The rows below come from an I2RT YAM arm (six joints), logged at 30 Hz.
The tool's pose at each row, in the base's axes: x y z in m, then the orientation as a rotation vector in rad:
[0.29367, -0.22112, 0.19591, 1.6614, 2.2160, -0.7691]
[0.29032, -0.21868, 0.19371, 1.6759, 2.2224, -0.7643]
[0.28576, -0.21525, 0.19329, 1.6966, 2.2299, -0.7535]
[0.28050, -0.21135, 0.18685, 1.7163, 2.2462, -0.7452]
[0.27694, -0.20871, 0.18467, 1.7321, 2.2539, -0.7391]
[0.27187, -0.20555, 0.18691, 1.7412, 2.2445, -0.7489]
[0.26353, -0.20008, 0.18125, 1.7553, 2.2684, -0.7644]
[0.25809, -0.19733, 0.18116, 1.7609, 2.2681, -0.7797]
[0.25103, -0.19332, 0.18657, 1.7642, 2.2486, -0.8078]
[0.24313, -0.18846, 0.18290, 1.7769, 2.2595, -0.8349]
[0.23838, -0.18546, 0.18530, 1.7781, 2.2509, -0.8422]
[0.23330, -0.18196, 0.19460, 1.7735, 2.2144, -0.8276]
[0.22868, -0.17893, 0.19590, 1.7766, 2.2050, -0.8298]
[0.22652, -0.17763, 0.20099, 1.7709, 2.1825, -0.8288]
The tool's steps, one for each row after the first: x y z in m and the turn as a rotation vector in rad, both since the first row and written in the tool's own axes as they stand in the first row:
[0.00411, -0.00212, 0.00079, 0.0040, 0.0136, 0.0026]
[0.00849, -0.00563, -0.00032, 0.0067, 0.0327, 0.0078]
[0.01652, -0.00819, 0.00334, 0.0129, 0.0563, 0.0070]
[0.02085, -0.01047, 0.00402, 0.0170, 0.0717, 0.0093]
[0.02382, -0.01519, 0.00092, 0.0249, 0.0692, 0.0167]
[0.03366, -0.02054, 0.00336, 0.0461, 0.0891, 0.0056]
[0.03759, -0.02510, 0.00245, 0.0582, 0.0891, 0.0054]
[0.04025, -0.03233, -0.00354, 0.0736, 0.0734, 0.0134]
[0.04846, -0.03789, -0.00243, 0.0987, 0.0826, 0.0074]
[0.05112, -0.04238, -0.00560, 0.1021, 0.0767, 0.0116]
[0.05079, -0.04883, -0.01471, 0.0830, 0.0541, 0.0334]
[0.05399, -0.05291, -0.01701, 0.0838, 0.0497, 0.0396]
[0.05312, -0.05598, -0.02171, 0.0762, 0.0326, 0.0509]

